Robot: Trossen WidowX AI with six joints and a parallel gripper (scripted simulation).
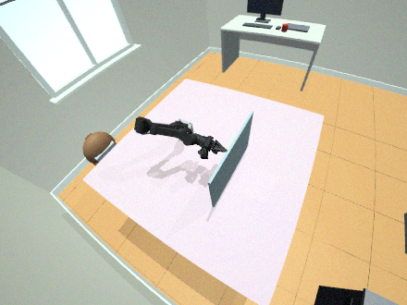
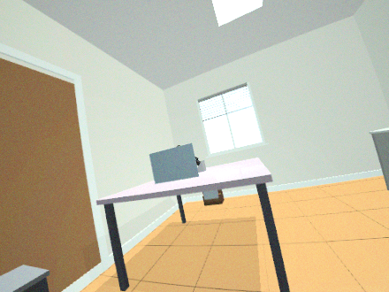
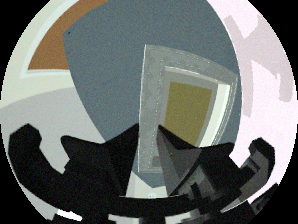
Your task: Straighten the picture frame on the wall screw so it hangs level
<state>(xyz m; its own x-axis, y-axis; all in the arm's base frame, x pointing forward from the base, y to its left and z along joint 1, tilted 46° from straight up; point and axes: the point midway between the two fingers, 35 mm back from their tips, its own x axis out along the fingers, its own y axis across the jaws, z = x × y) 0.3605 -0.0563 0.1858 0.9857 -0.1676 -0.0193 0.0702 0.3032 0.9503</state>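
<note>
The picture frame lies 1 cm ahead of my gripper tip, 2 cm to the left of it and 5 cm below it. The rest, counted from my gripper tip: grey-blue wall panel 2 cm ahead, 1 cm to the left, 7 cm below.
</note>
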